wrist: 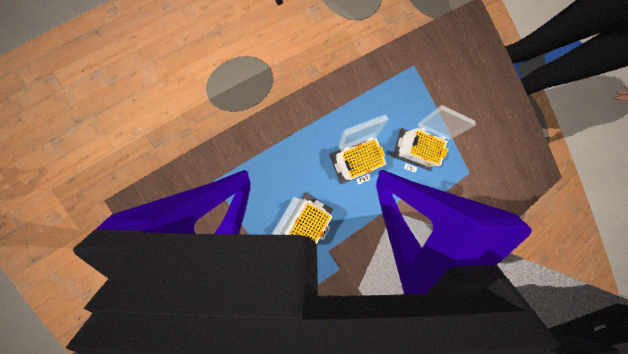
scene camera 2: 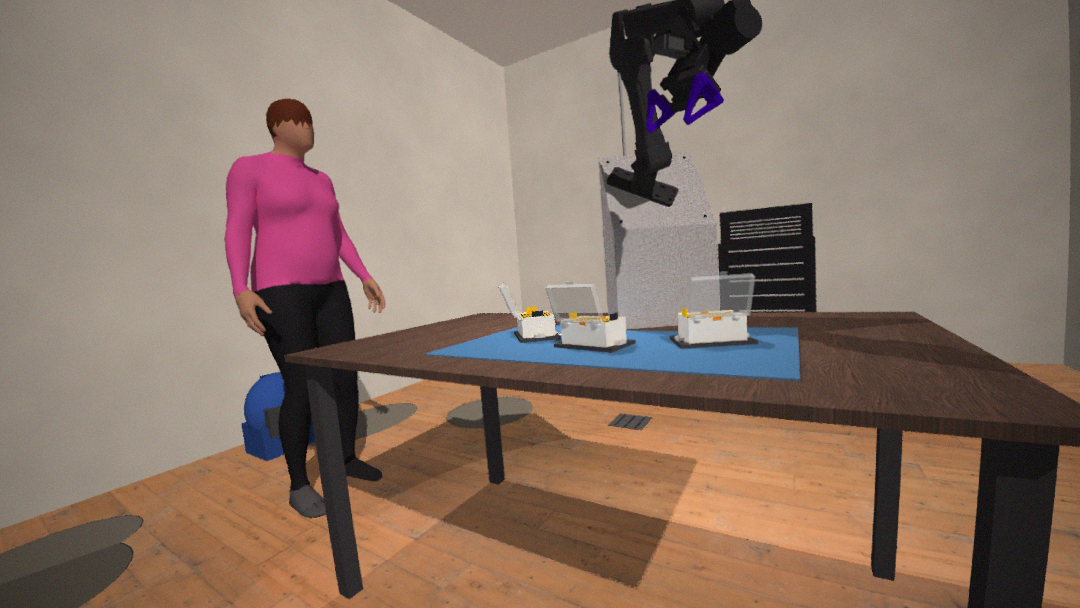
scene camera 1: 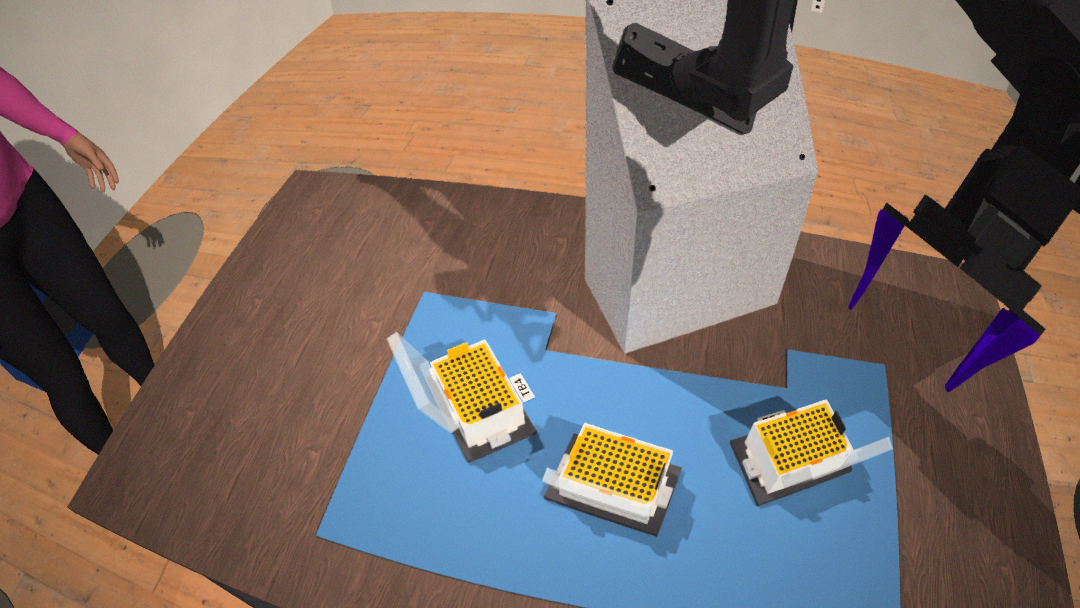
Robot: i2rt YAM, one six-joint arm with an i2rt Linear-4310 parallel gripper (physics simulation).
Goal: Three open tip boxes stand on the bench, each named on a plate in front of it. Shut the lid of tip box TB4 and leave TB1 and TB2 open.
gripper: wrist; scene camera 2; scene camera 1 898, 348
same spot on gripper: (wrist: 156, 264) = (scene camera 2: 693, 71)
